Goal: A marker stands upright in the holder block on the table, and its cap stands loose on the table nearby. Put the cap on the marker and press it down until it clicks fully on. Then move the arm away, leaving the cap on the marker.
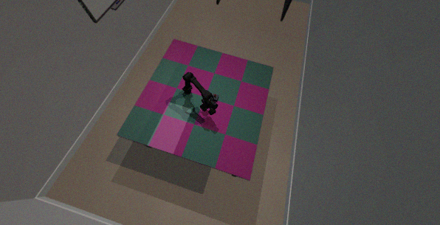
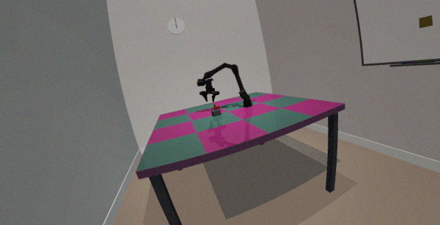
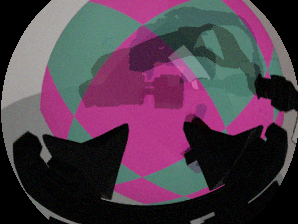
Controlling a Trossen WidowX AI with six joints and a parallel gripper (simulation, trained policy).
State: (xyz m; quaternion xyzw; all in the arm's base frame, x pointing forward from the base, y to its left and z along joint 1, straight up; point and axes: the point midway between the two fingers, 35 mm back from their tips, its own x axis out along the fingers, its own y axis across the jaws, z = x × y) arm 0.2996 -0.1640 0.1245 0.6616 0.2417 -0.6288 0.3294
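Right now the red cap is 9 cm to the left of my gripper tip, 6 cm below it and 4 cm behind it. Also, from my gripper tip: holder block 18 cm to the left, 7 cm below.
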